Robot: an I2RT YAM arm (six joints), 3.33 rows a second.
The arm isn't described. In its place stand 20 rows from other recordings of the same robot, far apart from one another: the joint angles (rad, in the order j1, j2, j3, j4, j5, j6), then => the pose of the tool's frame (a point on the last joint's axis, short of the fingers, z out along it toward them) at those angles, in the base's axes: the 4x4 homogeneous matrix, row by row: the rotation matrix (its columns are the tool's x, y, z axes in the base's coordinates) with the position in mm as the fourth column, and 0 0 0 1 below.
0.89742 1.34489 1.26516 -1.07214 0.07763 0.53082 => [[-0.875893 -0.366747 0.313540 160.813], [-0.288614 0.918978 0.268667 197.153], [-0.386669 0.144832 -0.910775 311.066], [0 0 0 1]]
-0.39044 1.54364 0.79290 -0.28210 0.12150 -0.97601 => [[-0.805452 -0.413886 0.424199 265.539], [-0.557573 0.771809 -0.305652 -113.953], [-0.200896 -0.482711 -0.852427 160.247], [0 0 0 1]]
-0.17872 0.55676 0.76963 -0.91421 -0.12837 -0.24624 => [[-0.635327 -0.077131 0.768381 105.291], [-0.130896 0.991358 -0.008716 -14.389], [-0.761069 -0.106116 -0.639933 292.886], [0 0 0 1]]
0.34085 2.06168 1.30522 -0.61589 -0.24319 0.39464 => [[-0.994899 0.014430 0.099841 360.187], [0.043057 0.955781 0.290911 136.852], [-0.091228 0.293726 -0.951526 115.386], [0 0 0 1]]
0.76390 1.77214 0.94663 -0.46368 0.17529 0.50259 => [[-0.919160 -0.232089 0.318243 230.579], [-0.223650 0.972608 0.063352 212.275], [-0.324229 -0.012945 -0.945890 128.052], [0 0 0 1]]
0.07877 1.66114 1.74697 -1.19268 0.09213 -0.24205 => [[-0.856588 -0.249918 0.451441 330.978], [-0.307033 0.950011 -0.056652 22.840], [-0.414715 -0.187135 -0.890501 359.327], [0 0 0 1]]
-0.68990 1.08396 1.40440 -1.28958 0.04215 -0.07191 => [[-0.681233 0.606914 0.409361 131.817], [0.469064 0.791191 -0.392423 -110.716], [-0.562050 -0.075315 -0.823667 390.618], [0 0 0 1]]
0.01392 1.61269 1.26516 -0.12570 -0.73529 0.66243 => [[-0.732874 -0.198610 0.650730 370.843], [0.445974 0.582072 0.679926 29.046], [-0.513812 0.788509 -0.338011 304.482], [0 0 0 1]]
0.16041 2.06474 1.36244 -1.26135 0.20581 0.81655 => [[-0.794687 0.504683 -0.337295 326.209], [0.594105 0.760664 -0.261592 45.411], [0.124547 -0.408273 -0.904324 132.927], [0 0 0 1]]
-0.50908 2.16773 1.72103 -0.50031 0.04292 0.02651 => [[-0.695011 0.527418 0.488662 417.755], [0.418250 0.849386 -0.321885 -234.920], [-0.584830 -0.019331 -0.810925 191.188], [0 0 0 1]]
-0.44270 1.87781 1.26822 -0.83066 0.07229 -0.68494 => [[-0.969515 -0.229301 0.086379 314.492], [-0.238660 0.963550 -0.120883 -151.941], [-0.055512 -0.137813 -0.988901 165.505], [0 0 0 1]]
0.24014 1.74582 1.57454 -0.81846 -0.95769 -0.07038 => [[-0.769600 -0.628580 0.112264 351.948], [-0.230108 0.437026 0.869516 116.156], [-0.595623 0.643347 -0.480976 311.853], [0 0 0 1]]
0.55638 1.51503 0.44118 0.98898 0.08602 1.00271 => [[-0.420972 -0.183299 0.888360 242.698], [0.727171 0.517242 0.451313 147.337], [-0.542222 0.835980 -0.084455 181.051], [0 0 0 1]]
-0.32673 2.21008 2.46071 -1.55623 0.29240 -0.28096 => [[-0.983204 0.110594 0.145183 402.350], [0.052844 0.933921 -0.353551 -147.181], [-0.174690 -0.339941 -0.924080 339.946], [0 0 0 1]]
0.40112 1.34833 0.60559 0.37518 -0.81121 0.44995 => [[-0.685773 -0.659202 0.308494 242.849], [0.034472 0.393969 0.918477 131.036], [-0.726999 0.640501 -0.247449 214.097], [0 0 0 1]]
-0.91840 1.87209 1.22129 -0.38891 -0.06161 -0.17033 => [[-0.647126 0.674257 0.355817 235.527], [0.568350 0.737736 -0.364314 -304.673], [-0.508140 -0.033529 -0.860621 170.474], [0 0 0 1]]
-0.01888 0.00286 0.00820 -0.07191 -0.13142 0.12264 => [[-0.079712 -0.103035 0.991479 109.794], [0.122805 0.986052 0.112344 2.593], [-0.989224 0.130713 -0.065947 168.294], [0 0 0 1]]
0.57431 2.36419 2.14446 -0.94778 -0.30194 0.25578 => [[-0.903106 -0.401226 0.153028 416.324], [-0.296656 0.840589 0.453217 281.999], [-0.310476 0.363906 -0.878167 204.509], [0 0 0 1]]
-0.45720 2.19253 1.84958 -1.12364 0.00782 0.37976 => [[-0.664937 0.741472 0.089880 391.163], [0.740243 0.670252 -0.052933 -192.749], [-0.099490 0.031336 -0.994545 193.215], [0 0 0 1]]
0.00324 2.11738 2.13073 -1.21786 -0.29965 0.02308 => [[-0.935922 -0.087240 0.341233 440.045], [0.019017 0.954908 0.296293 11.935], [-0.351695 0.283796 -0.892060 301.455], [0 0 0 1]]
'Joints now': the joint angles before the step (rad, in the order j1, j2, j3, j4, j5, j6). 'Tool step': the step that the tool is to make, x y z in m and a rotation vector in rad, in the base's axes. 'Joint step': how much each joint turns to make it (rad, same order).
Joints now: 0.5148, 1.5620, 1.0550, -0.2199, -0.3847, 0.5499
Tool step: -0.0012, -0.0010, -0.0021, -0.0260, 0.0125, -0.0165
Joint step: 0.0016, -0.0001, -0.0002, -0.0237, 0.0244, 0.0000
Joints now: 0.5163, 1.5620, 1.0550, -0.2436, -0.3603, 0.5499
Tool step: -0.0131, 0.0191, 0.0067, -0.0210, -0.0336, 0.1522
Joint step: 0.0643, -0.0027, 0.0286, -0.0480, -0.0394, -0.0928
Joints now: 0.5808, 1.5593, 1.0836, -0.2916, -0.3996, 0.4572
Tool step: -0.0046, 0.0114, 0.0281, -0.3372, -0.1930, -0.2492
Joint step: 0.0873, -0.0021, 0.1327, -0.1814, 0.5112, -0.0340
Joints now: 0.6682, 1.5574, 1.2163, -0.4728, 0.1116, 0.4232
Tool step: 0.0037, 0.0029, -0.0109, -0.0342, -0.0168, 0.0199
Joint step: 0.0014, 0.0239, -0.0188, 0.0394, 0.0145, -0.0393
